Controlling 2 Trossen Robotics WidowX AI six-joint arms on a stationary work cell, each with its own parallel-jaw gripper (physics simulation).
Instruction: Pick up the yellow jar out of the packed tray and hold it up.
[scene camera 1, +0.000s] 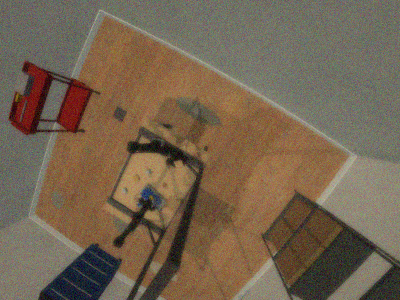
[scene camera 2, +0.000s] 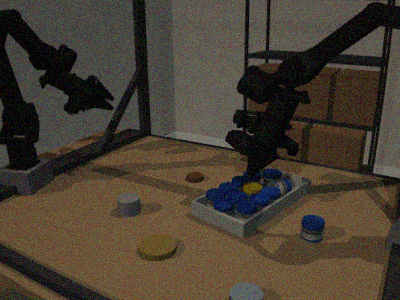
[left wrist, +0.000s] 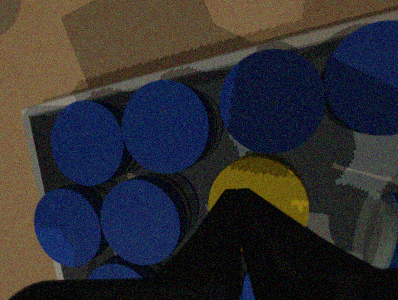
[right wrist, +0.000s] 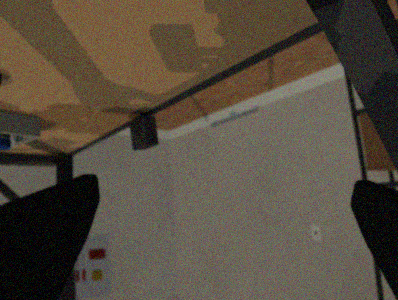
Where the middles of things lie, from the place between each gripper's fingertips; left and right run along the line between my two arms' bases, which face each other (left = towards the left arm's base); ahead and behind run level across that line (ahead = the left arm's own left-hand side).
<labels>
Right now my right hand is 48 cm to the right of the yellow jar (left wrist: 273, 177), 21 cm short of it and 13 cm above it. The rest, counted from my right hand: flat yellow disc (scene camera 2: 159, 247): 44 cm ahead, 34 cm to the left, 15 cm below.
Now: left hand 10 mm to the right of the yellow jar and 40 mm above it. From my left hand the other things lie so: flat yellow disc (230 mm ahead, 120 mm to the right, 60 mm below).
</labels>
